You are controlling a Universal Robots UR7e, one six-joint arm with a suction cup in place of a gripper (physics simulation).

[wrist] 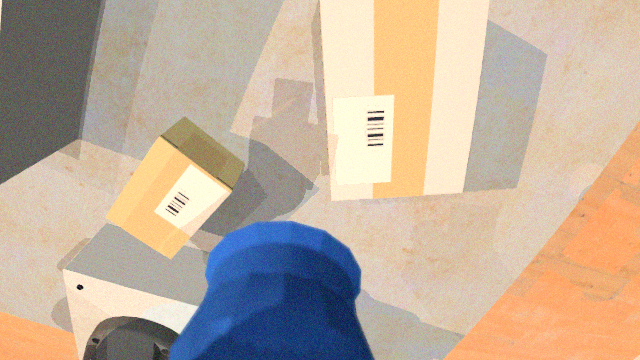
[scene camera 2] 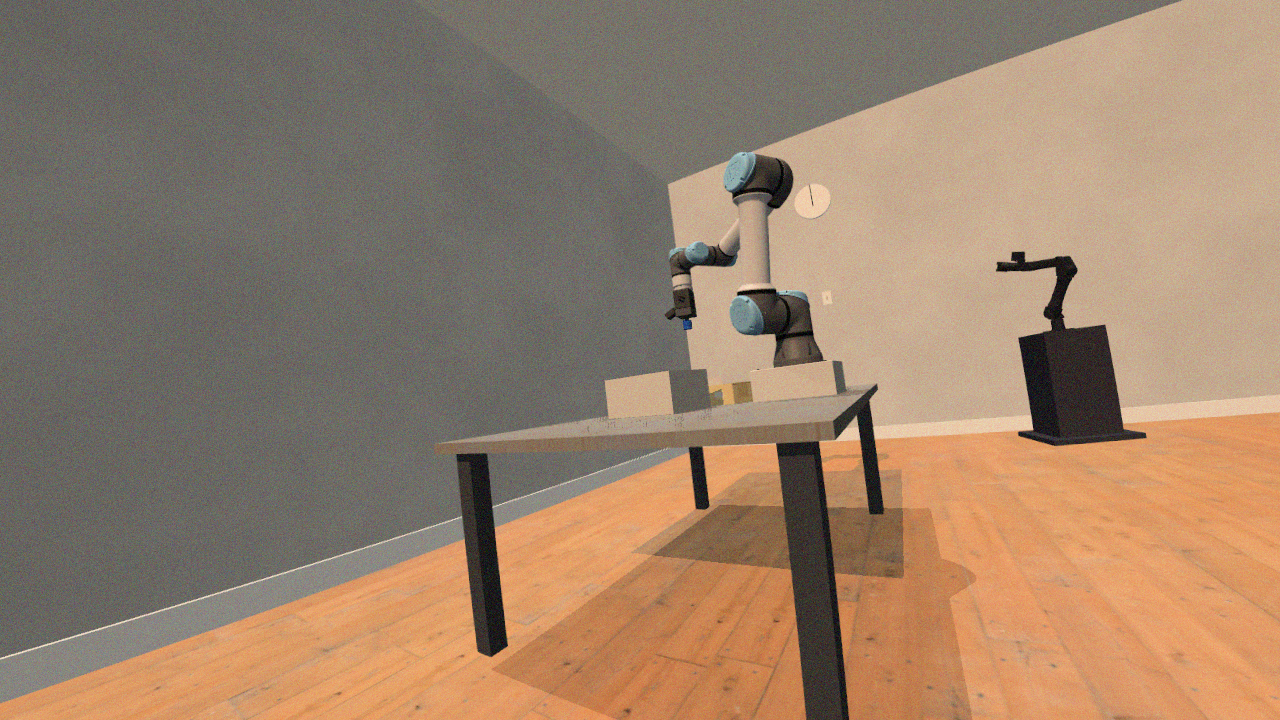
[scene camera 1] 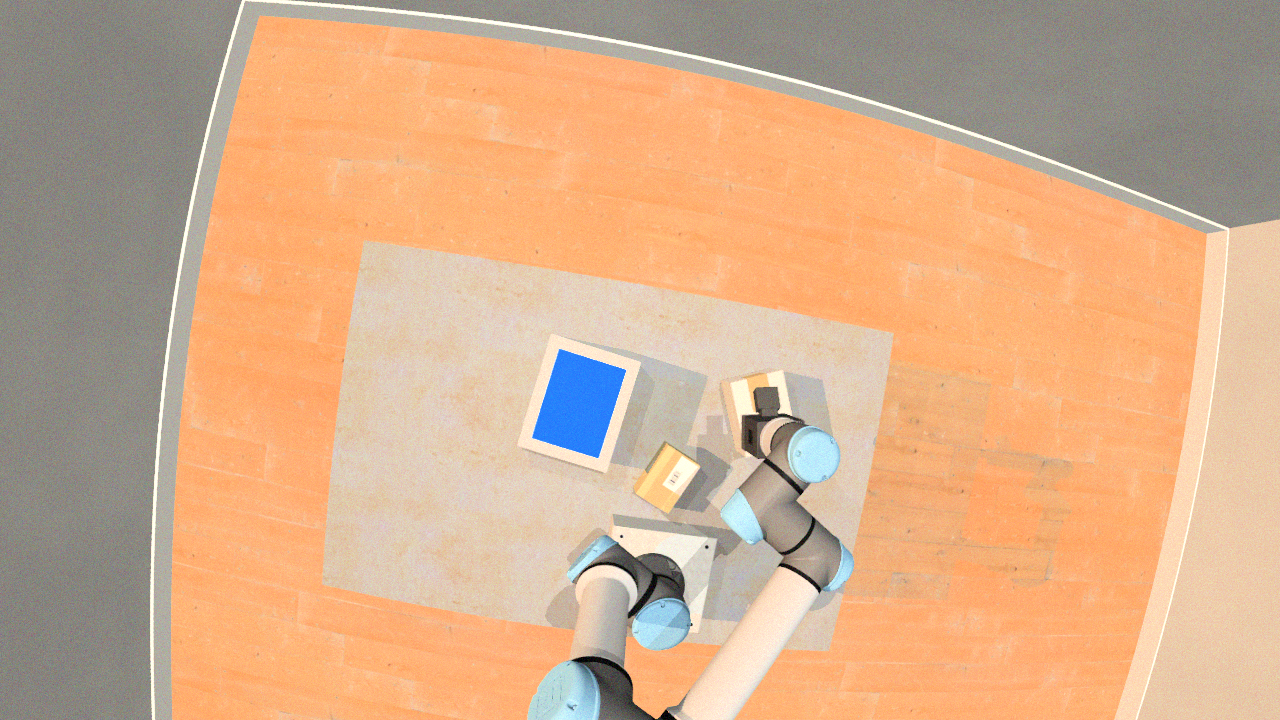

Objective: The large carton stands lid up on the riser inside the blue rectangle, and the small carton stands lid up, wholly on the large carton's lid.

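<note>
The large carton (scene camera 1: 737, 398) (wrist: 406, 65) stands on the table right of the riser, its taped, labelled top up; the arm partly covers it in scene camera 1. The small carton (scene camera 1: 663, 481) (scene camera 2: 738, 392) (wrist: 145, 187) stands on the table between riser and robot base, label and tape facing up. The pale riser (scene camera 1: 568, 454) (scene camera 2: 640, 395) bears the blue rectangle (scene camera 1: 580, 402), with no carton on it. My blue suction cup (scene camera 2: 687, 325) (wrist: 283, 250) is off and open, holding nothing, high above the table near the large carton. It is hidden under the arm in scene camera 1.
The robot's pale base block (scene camera 2: 796, 381) (wrist: 100, 295) stands close to the small carton on the grey table (scene camera 1: 429, 358) (scene camera 2: 626, 434). A black pedestal (scene camera 2: 1071, 385) with another arm stands on the floor beyond the table.
</note>
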